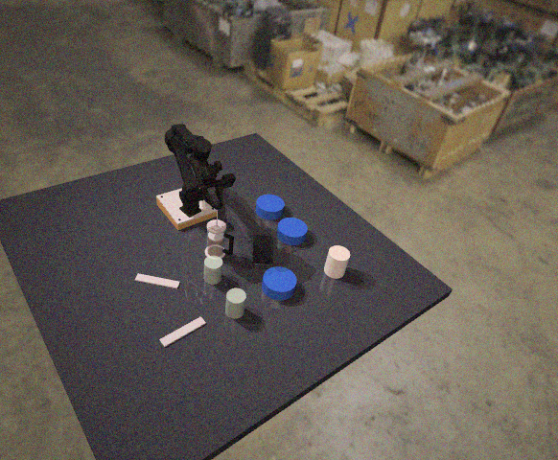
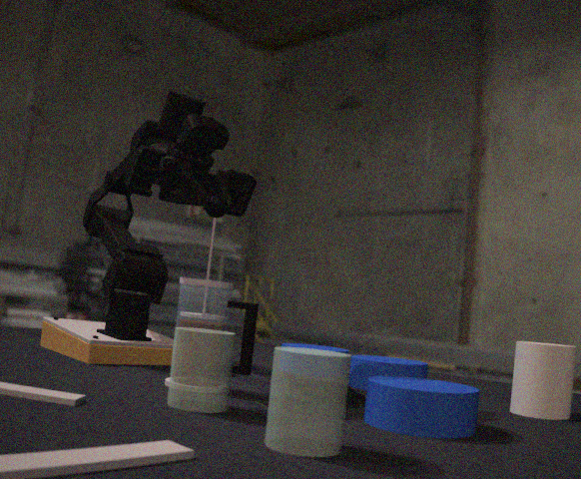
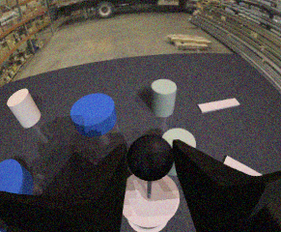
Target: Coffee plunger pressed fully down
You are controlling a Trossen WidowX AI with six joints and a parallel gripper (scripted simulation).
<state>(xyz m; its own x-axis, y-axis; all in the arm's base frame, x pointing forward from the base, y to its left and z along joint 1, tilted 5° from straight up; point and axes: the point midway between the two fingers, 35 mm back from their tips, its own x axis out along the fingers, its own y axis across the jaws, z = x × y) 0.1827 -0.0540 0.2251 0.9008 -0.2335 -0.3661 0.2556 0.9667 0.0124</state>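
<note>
Right now my gripper tip is 120 mm above the coffee press, 10 mm to the right of it and 10 mm short of it. Round my gripper tip: cream cylinder (350 mm ahead, 280 mm to the left, 180 mm below).
</note>
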